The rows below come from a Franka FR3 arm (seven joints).
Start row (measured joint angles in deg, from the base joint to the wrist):
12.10 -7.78 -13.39 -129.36 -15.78 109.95 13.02
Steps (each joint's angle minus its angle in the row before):
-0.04 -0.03 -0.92 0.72 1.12 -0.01 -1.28
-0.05 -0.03 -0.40 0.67 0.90 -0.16 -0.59
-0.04 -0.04 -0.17 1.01 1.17 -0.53 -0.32
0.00 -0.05 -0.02 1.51 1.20 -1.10 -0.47
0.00 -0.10 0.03 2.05 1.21 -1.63 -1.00
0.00 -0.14 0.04 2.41 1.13 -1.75 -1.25
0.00 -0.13 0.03 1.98 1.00 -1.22 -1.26
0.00 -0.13 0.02 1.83 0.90 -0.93 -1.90
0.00 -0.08 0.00 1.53 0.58 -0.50 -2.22
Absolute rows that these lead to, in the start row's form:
12.06 -7.81 -14.31 -128.64 -14.66 109.94 11.74
12.01 -7.84 -14.71 -127.97 -13.76 109.78 11.15
11.97 -7.88 -14.88 -126.96 -12.59 109.25 10.83
11.97 -7.93 -14.90 -125.45 -11.39 108.15 10.36
11.97 -8.03 -14.87 -123.40 -10.18 106.52 9.36
11.97 -8.17 -14.83 -120.99 -9.05 104.77 8.11
11.97 -8.30 -14.80 -119.01 -8.05 103.55 6.85
11.97 -8.43 -14.78 -117.18 -7.15 102.62 4.95
11.97 -8.51 -14.78 -115.65 -6.57 102.12 2.73

